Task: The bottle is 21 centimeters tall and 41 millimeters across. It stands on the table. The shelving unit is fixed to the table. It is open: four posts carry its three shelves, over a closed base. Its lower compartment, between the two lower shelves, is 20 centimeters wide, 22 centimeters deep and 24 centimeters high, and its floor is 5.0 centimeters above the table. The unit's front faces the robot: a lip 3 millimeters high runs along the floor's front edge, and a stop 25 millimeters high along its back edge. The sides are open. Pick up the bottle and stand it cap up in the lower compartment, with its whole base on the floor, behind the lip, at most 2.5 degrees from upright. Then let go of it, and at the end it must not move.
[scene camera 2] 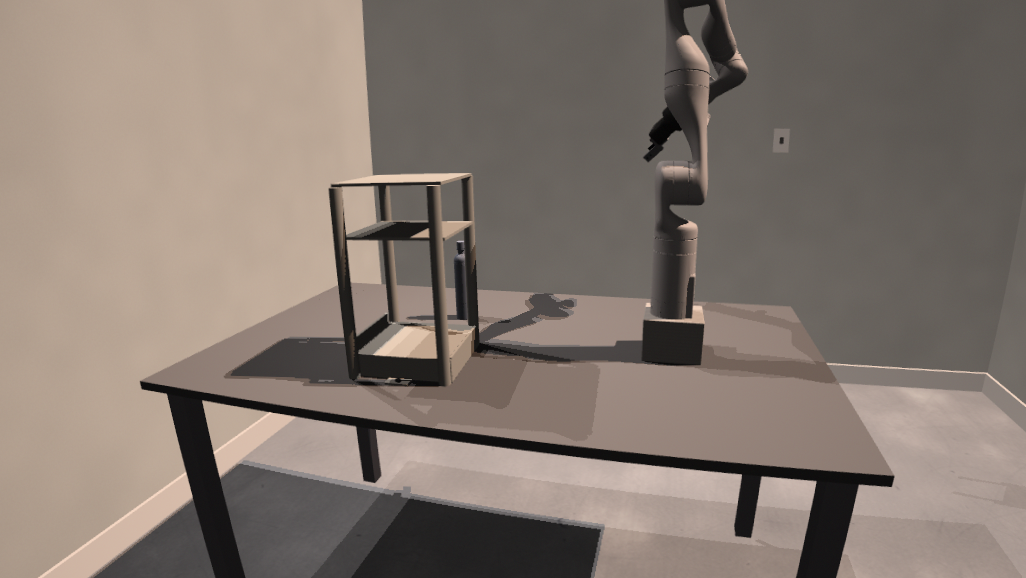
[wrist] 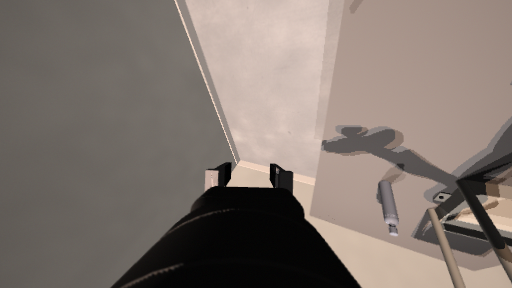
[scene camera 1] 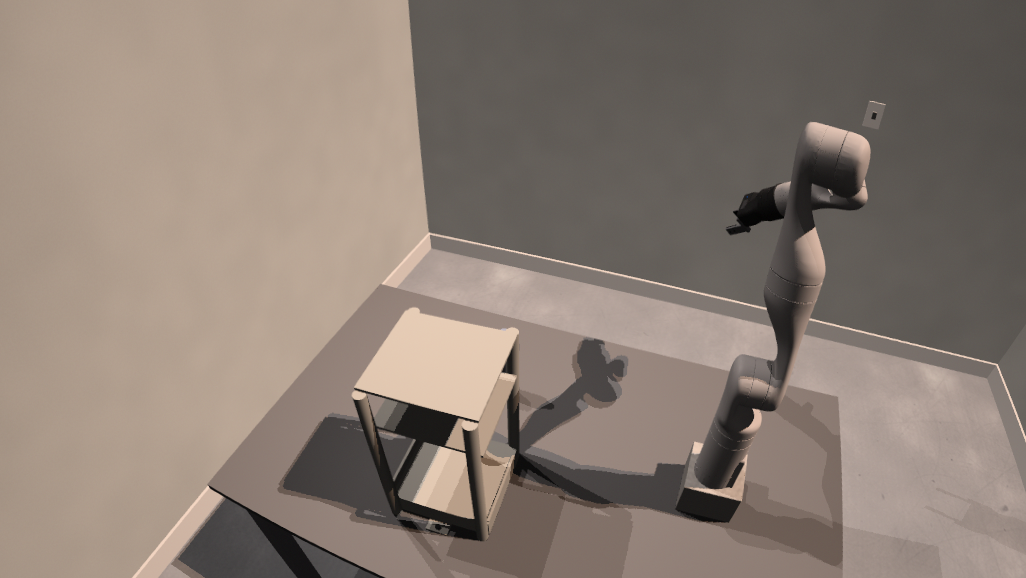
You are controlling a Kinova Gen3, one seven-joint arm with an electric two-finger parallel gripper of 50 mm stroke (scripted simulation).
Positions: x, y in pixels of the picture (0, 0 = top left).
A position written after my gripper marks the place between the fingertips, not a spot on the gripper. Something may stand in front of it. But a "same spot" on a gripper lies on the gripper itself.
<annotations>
my gripper: scene camera 2; wrist 250, 171; scene camera 1
same spot on my gripper: (scene camera 2: 654, 149) = (scene camera 1: 740, 228)
</annotations>
